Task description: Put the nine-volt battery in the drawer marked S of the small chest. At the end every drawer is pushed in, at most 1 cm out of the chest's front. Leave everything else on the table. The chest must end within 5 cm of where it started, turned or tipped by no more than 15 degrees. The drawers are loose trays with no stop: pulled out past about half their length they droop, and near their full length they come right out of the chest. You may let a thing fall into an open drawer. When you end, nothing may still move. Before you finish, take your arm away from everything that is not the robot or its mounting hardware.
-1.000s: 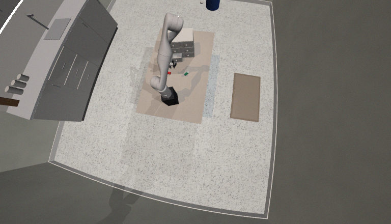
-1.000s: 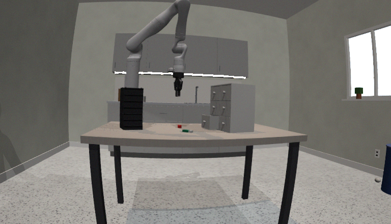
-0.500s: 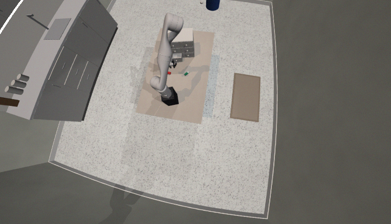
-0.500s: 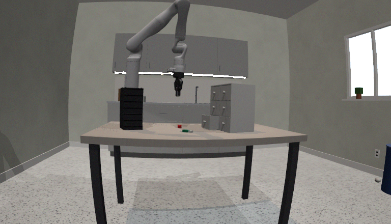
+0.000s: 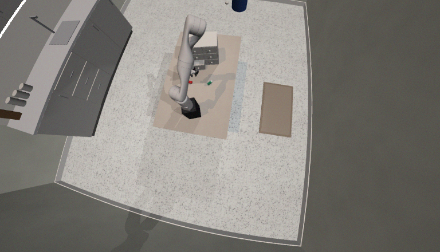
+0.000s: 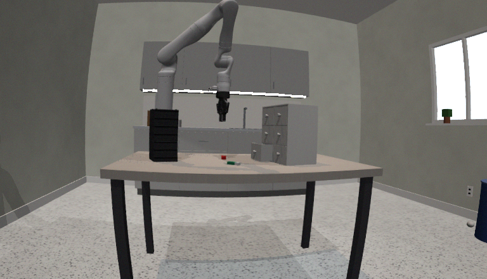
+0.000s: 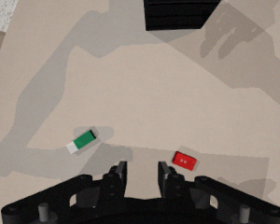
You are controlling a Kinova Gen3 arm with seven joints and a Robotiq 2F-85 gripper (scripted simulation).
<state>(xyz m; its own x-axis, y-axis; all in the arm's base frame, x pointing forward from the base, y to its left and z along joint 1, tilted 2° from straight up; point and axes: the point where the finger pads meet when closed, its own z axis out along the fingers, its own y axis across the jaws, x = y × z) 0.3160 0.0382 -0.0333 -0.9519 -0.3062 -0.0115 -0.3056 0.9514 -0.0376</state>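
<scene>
Now: the small red block 20 mm ahead of my hand, 120 mm to the left of it and 220 mm below it. From my hand the other things lie so: green-and-white piece (60 mm ahead, 130 mm to the right, 230 mm below); then drawer (280 mm ahead, 60 mm to the left, 200 mm below).
</scene>
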